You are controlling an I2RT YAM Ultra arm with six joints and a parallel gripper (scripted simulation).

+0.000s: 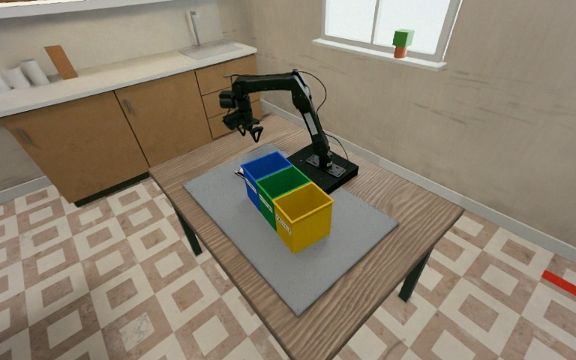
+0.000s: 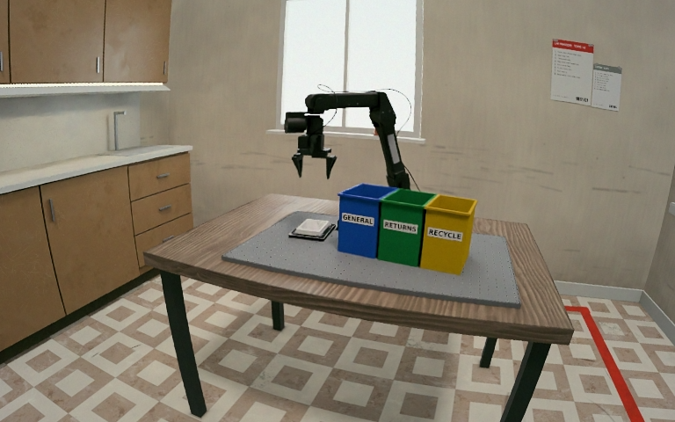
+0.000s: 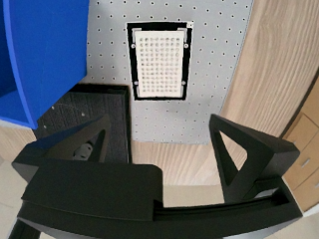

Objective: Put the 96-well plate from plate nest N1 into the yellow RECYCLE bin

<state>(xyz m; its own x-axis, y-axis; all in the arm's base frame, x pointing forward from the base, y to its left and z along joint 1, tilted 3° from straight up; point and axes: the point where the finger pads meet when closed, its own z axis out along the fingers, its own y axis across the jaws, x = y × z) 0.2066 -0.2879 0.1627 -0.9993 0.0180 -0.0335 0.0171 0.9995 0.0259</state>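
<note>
The white 96-well plate is 180 mm below my hand. Also, from my hand: black plate nest (190 mm below); then green returns bin (120 mm ahead, 330 mm to the left, 110 mm below); then blue general bin (80 mm ahead, 200 mm to the left, 110 mm below).
</note>
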